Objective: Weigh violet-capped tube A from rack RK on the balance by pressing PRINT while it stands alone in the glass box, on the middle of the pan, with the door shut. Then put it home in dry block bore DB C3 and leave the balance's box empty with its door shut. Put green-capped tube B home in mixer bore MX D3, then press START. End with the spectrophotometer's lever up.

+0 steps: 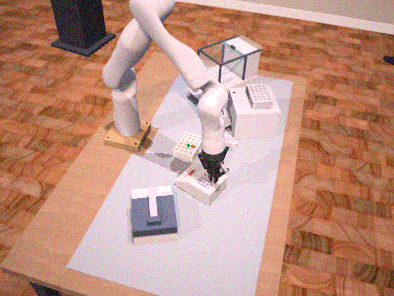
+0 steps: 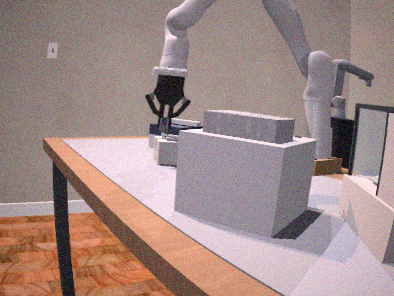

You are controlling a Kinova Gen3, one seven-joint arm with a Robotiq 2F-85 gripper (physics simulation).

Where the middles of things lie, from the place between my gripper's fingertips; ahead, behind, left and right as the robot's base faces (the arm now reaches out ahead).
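The balance [image 1: 231,70] is 660 mm to the left of my hand, 220 mm behind it and 30 mm above it; going by their middles, it is the farthest from my hand of the things named here. As for the spectrophotometer [image 1: 146,229], I find it 180 mm to the right of my hand, 140 mm behind it and 30 mm below it. The dry block [image 1: 194,180] sits 50 mm below my hand, 50 mm behind it and 20 mm to the left of it. Going by their middles, the block is the nearest to my hand of the things named here.
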